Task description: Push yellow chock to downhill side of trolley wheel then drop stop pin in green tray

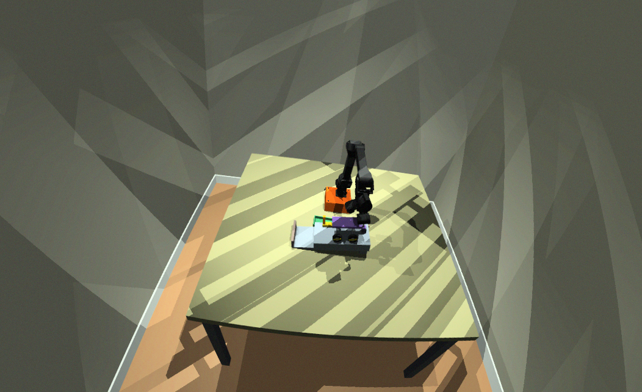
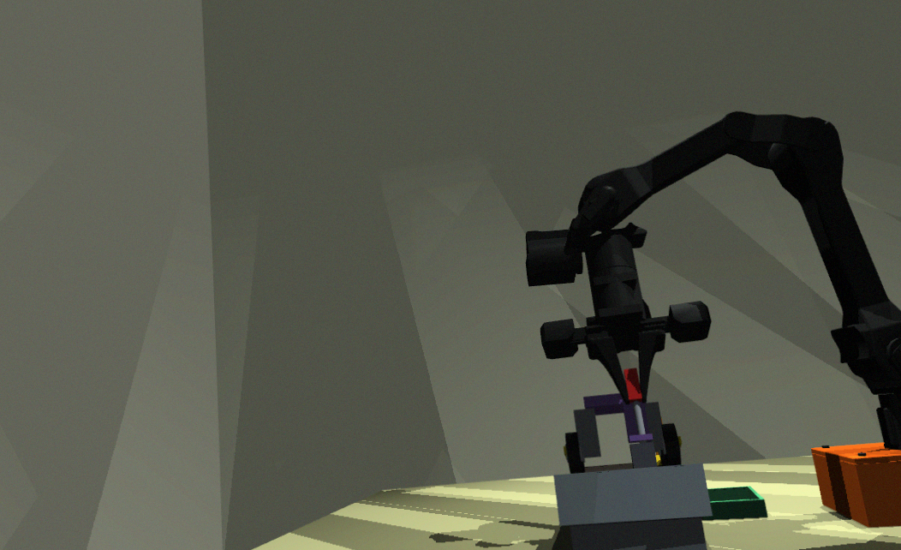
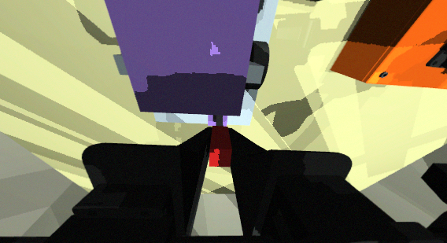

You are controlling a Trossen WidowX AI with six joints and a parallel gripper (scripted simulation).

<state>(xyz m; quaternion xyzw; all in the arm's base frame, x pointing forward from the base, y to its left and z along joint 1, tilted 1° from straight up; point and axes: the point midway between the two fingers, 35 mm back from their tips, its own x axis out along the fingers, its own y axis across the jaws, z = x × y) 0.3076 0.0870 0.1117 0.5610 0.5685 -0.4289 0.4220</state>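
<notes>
My gripper tip is 17 cm to the left of the yellow chock, 7 cm above it and 3 cm past it. From my gripper tip the other things lie so: brown end wall 34 cm to the right, 12 cm below, 2 cm ahead; then trolley 9 cm to the right, 4 cm below, 2 cm ahead; then red-headed stop pin right at my gripper tip.
</notes>
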